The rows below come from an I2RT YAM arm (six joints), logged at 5 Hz.
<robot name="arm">
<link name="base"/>
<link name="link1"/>
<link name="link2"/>
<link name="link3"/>
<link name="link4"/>
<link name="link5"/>
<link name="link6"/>
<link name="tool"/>
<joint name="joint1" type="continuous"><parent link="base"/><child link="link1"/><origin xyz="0.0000 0.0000 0.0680" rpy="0.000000 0.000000 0.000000"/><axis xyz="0 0 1"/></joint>
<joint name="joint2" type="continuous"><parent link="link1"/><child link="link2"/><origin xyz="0.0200 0.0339 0.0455" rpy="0.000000 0.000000 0.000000"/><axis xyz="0 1 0"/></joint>
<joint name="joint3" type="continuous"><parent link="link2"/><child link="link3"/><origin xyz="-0.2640 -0.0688 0.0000" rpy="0.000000 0.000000 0.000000"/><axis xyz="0 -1 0"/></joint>
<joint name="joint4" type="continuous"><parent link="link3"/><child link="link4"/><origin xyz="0.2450 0.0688 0.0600" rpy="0.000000 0.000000 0.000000"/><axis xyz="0 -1 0"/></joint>
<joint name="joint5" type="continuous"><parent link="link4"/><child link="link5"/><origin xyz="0.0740 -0.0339 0.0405" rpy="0.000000 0.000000 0.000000"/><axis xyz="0 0 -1"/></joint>
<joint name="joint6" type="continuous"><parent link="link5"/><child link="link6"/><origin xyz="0.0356 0.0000 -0.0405" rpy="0.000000 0.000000 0.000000"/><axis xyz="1 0 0"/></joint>
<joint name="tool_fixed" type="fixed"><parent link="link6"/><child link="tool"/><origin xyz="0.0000 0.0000 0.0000" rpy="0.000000 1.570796 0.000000"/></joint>
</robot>
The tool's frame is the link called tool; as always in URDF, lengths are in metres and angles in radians. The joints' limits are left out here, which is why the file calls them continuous.
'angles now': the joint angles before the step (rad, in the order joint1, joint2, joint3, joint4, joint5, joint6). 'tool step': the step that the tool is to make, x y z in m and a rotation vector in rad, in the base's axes. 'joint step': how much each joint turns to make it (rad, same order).
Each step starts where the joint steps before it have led.
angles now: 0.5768 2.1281 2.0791 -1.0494 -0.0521 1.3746
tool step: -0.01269 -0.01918 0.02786 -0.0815 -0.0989 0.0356
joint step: -0.0141 -0.0942 -0.0383 -0.0176 0.0841 -0.1014
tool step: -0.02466 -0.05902 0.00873 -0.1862 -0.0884 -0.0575
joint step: -0.0801 -0.2129 -0.2589 0.0437 0.1687 -0.1203
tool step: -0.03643 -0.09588 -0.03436 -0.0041 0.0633 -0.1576
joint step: -0.2215 -0.2594 -0.4180 0.1068 -0.0466 -0.0484
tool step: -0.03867 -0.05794 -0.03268 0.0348 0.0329 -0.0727
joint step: -0.1822 -0.1734 -0.2812 0.0904 -0.0834 -0.0819
